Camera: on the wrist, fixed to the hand. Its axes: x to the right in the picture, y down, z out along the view.
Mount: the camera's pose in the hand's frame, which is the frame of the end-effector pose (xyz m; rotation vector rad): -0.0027 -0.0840 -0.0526 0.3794 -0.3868 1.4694
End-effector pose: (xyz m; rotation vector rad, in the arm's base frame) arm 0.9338 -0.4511 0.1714 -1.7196 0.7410 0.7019
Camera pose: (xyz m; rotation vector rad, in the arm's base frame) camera 1.0016 -0.4830 0.2364 -0.4182 1.6871 1.6450
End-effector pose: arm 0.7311 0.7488 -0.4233 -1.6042 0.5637 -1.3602
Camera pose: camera 0.6632 0.7716 -0.3547 -0.6919 0.8843 -0.0230
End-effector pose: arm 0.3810 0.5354 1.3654 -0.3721 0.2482 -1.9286
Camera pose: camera 0.2901 0.5694 1.3450 -0.1818 -0.1140 -0.4127
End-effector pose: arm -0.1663 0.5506 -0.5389 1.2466 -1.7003 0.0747
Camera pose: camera -0.0685 0.5420 -0.5529 -0.0293 -2.6829 1.1069
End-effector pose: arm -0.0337 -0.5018 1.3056 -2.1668 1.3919 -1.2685
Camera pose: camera -0.0250 -0.4459 1.3870 -0.6158 1.7110 -0.4010
